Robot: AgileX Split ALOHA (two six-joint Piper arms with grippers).
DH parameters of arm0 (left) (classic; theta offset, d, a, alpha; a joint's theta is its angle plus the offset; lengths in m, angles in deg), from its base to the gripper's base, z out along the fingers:
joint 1: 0 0.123 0 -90
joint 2: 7.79 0 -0.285 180
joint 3: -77.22 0 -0.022 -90
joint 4: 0 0.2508 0 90
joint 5: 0 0 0.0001 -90
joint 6: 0 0.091 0 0
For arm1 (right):
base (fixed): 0 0 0 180
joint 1: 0 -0.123 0 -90
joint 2: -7.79 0 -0.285 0
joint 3: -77.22 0 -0.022 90
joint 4: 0 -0.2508 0 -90
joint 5: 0 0 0.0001 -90
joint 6: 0 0.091 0 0
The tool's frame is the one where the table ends.
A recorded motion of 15 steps. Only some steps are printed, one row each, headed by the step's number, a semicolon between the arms.
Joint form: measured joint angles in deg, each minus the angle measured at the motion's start. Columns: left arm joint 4, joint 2, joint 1, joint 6, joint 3, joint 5; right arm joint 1, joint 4, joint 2, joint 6, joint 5, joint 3.
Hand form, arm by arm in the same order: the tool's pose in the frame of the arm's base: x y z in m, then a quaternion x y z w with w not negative. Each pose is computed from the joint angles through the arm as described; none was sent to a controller.
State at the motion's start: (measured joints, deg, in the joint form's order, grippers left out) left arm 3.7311 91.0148 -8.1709 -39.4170 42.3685 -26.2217; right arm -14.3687 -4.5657 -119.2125 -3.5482 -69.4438 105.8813
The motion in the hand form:
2: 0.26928 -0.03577 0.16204 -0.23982 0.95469 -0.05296 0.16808; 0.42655 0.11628 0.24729 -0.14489 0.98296 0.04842 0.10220
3: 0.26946 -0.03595 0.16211 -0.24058 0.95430 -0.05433 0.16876; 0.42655 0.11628 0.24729 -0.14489 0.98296 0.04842 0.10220
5: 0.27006 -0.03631 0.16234 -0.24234 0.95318 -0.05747 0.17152; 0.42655 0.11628 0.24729 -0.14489 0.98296 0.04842 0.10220
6: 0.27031 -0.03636 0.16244 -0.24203 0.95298 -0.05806 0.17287; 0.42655 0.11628 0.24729 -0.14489 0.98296 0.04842 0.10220
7: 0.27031 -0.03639 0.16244 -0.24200 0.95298 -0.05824 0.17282; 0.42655 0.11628 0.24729 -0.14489 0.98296 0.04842 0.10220
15: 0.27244 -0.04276 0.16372 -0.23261 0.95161 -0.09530 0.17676; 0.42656 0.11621 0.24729 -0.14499 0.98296 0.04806 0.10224
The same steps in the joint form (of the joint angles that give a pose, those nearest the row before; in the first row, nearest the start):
2: -0.01 0.00 0.05 0.05 0.00 0.07; 0.00 0.00 0.00 0.00 0.00 0.00
3: -0.22 0.00 0.05 0.12 0.00 0.20; 0.00 0.00 0.00 0.00 0.00 0.00
5: -0.55 0.00 0.05 0.15 0.00 0.64; 0.00 0.00 0.00 0.00 0.00 0.00
6: -0.55 0.00 0.05 0.18 0.00 0.82; 0.00 0.00 0.00 0.00 0.00 0.00
7: -0.60 0.00 0.06 0.23 0.00 0.82; 0.00 0.00 0.00 0.00 0.00 0.00
15: -10.18 0.00 0.10 9.27 0.00 2.78; 0.00 0.04 0.00 0.00 0.00 0.00

